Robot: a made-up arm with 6 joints.
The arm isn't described. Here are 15 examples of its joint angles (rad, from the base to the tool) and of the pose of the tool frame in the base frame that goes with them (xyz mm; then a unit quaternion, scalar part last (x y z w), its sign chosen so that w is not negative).
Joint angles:
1: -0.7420 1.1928 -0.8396 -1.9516 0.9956 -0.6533
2: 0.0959 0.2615 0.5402 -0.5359 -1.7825 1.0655
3: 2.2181 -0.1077 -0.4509 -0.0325 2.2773 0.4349
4: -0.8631 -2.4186 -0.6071 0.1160 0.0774 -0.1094
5: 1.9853 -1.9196 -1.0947 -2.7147 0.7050 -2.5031
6: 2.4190 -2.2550 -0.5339 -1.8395 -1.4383 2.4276
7: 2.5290 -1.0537 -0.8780 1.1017 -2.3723 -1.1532
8: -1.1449 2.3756 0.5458 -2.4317 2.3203 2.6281
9: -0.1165 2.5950 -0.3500 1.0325 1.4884 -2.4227
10: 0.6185 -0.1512 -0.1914 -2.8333 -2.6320 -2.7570
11: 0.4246 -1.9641 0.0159 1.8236 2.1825 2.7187
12: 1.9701 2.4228 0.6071 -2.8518 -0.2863 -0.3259
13: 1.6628 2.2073 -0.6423 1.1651 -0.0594 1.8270
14: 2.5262 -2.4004 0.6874 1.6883 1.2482 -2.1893
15: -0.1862 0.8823 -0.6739 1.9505 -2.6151 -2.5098
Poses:
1: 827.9 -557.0 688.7 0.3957 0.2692 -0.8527 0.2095
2: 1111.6 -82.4 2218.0 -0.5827 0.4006 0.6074 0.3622
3: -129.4 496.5 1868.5 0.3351 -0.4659 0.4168 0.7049
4: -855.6 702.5 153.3 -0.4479 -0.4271 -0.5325 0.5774
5: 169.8 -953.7 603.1 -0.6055 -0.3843 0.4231 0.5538
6: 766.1 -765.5 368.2 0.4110 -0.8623 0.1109 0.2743
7: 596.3 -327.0 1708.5 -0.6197 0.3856 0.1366 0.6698
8: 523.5 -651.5 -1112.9 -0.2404 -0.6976 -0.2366 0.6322
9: 152.8 -185.9 -933.3 0.8263 0.5611 0.0085 0.0493
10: 287.8 435.8 2040.8 0.0582 -0.8077 -0.2001 0.5516
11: -1691.8 -759.2 646.2 -0.5533 0.1227 0.6417 0.5167
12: -507.2 657.8 -1111.6 0.3057 0.8186 -0.0600 0.4826
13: 72.9 644.7 -591.4 0.0710 0.4495 -0.5062 0.7325
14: 1433.2 -992.4 -669.1 0.4628 -0.8322 0.1650 0.2571
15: 1409.8 -172.2 917.8 -0.4658 0.1942 -0.7653 0.3996
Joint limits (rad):
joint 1: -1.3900..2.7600
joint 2: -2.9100..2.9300
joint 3: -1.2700..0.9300
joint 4: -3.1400..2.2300
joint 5: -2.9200..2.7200
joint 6: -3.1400..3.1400
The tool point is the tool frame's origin. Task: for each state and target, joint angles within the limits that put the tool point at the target. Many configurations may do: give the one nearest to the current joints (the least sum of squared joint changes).
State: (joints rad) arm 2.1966 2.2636 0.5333 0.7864 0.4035 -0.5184
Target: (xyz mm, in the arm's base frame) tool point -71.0 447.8 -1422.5
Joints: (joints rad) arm 2.1088 2.7666 0.7955 0.8738 0.4273 -0.5252
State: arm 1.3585 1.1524 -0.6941 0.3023 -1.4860 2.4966
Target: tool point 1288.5 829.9 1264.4
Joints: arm 0.7086 0.7659 -0.1858 0.4035 -1.4991 2.5036
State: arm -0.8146 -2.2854 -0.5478 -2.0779 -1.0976 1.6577
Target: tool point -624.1 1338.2 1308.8
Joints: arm -1.0281 -1.5736 0.2279 -2.2354 -1.0925 1.6492
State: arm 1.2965 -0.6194 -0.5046 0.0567 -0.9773 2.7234
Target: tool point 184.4 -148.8 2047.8
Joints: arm 1.1685 -0.4868 -0.4086 0.1197 -0.9976 2.6981
